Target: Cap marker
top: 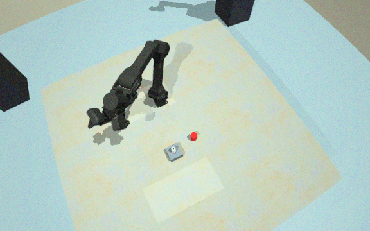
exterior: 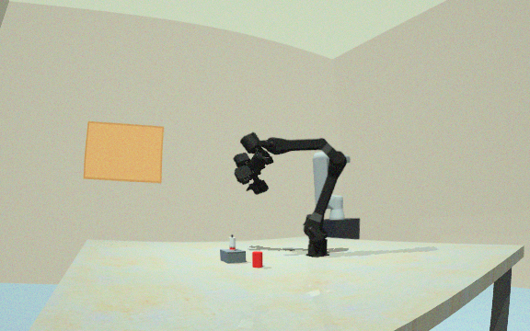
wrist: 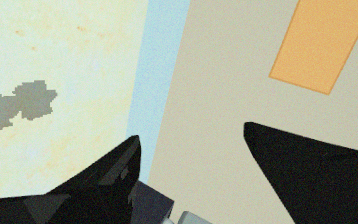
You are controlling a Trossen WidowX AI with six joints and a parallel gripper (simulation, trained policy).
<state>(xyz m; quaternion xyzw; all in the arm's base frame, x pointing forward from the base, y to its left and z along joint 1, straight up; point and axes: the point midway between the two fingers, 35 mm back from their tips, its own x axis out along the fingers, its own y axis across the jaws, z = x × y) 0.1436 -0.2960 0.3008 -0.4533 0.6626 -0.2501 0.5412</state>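
Now: the red cap 39 cm to the left of my gripper tip, 26 cm below it and 14 cm ahead of it. Also, from my gripper tip: white marker: 26 cm to the left, 21 cm below, 16 cm ahead; grey holder block: 26 cm to the left, 26 cm below, 16 cm ahead.
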